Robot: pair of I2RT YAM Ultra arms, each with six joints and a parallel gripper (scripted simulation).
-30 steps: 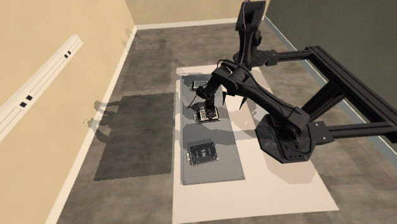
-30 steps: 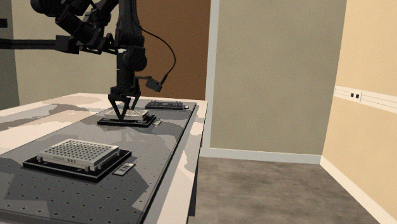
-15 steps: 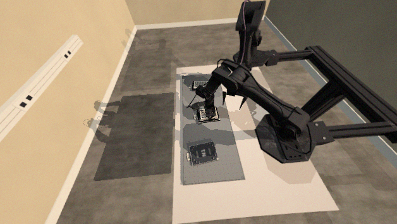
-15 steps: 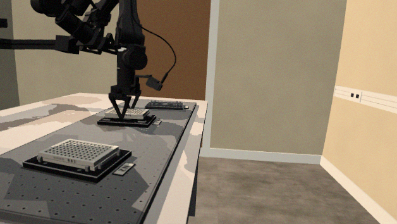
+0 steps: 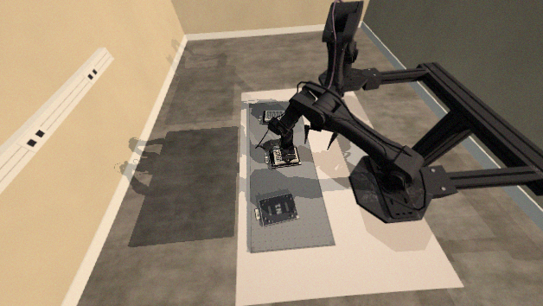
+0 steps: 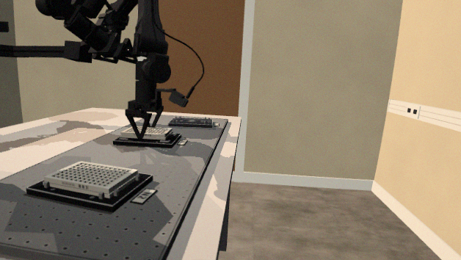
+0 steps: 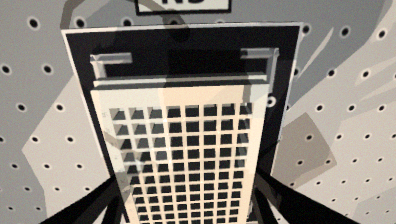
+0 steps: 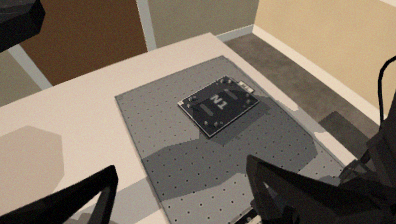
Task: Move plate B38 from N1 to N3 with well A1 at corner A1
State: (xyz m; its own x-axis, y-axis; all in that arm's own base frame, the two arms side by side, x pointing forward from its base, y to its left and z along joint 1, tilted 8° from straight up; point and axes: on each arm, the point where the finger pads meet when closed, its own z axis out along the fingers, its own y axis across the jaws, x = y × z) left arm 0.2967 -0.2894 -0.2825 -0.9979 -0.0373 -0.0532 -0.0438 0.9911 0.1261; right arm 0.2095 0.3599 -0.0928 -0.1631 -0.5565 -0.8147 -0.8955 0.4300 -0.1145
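Now: the grey perforated deck 20 mm to the right of my left hand, 20 mm below it and 20 mm ahead of it. The rest, counted from my left hand: plate: 310 mm to the right, 50 mm ahead, 10 mm below.
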